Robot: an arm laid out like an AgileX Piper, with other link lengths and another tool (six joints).
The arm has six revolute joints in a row. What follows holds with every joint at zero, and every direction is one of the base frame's.
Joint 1 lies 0.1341 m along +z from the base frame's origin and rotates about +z.
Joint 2 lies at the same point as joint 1 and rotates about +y.
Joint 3 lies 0.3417 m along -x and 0.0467 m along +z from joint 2 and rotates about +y.
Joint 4 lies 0.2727 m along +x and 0.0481 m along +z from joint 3 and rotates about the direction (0.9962, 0, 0.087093).
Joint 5 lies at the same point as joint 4 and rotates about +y.
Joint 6 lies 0.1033 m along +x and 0.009 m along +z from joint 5 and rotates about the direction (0.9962, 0, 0.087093).
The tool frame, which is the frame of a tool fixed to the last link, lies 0.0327 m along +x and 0.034 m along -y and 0.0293 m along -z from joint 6; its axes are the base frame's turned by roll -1.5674, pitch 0.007 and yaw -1.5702 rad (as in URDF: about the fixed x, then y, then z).
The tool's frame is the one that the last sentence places.
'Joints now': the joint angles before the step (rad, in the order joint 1, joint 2, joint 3, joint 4, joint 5, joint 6). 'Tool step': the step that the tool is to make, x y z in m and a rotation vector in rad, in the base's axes. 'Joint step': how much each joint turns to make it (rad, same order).
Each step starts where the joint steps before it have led.
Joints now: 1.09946, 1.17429, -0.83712, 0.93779, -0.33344, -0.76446
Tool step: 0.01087, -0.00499, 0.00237, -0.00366, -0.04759, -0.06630
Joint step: -0.01270, 0.01493, 0.00001, -0.00218, -0.07066, -0.02859
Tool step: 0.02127, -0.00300, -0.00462, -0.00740, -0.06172, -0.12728
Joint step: -0.01946, 0.05952, -0.00001, -0.01250, -0.14531, -0.01300
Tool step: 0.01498, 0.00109, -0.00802, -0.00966, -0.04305, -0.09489
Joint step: -0.00666, 0.06166, -0.00001, -0.00861, -0.12240, -0.00049
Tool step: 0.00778, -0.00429, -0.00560, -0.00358, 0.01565, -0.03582
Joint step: -0.02498, 0.01505, 0.00000, 0.01506, -0.00689, -0.00003
